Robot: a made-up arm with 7 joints.
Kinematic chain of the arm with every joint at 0, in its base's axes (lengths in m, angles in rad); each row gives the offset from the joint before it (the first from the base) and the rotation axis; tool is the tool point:
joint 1: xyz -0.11 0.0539 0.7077 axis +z
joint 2: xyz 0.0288 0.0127 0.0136 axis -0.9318 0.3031 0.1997
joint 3: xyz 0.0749 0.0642 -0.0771 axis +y
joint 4: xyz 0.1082 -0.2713 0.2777 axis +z
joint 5: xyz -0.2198 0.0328 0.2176 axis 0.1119 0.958 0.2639
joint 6: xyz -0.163 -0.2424 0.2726 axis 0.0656 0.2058 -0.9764
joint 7: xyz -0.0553 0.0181 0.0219 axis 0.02 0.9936 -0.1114
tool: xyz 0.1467 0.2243 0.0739
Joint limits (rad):
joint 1: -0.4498..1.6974
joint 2: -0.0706..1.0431
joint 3: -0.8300..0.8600
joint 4: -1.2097..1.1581
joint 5: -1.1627..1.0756
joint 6: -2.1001..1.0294
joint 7: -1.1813..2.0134
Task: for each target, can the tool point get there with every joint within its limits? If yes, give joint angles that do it. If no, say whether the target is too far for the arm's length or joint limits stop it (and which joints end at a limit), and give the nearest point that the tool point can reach.
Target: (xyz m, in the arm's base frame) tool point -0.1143 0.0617 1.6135
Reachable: yes | joints 0.2937 0.2436 -0.0256 -0.1234 0.5896 -0.7619 -0.0450
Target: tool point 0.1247 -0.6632 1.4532
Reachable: yes | joints 1.1821 0.2224 -0.7018 0.7849 0.3114 -0.9852 -0.5746
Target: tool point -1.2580 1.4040 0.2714
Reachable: no: too far | nearest point -0.7801 0.8419 0.6095 | short by 0.812 m
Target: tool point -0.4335 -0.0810 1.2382
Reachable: yes | joints 0.5841 0.8985 -0.6048 0.1578 -0.6419 0.0945 0.9515
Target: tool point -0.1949 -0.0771 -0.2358
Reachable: no: joint limits stop it (at a limit: joint 2, joint 3, joint 5, joint 7) | nearest point -0.3979 -0.3904 0.2607 | short by 0.621 m
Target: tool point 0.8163 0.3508 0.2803
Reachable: no: joint limits stop it (at a limit: joint 1, joint 2, joint 3, joint 4, joint 7) | nearest point 0.7173 0.3474 0.4113 | short by 0.164 m
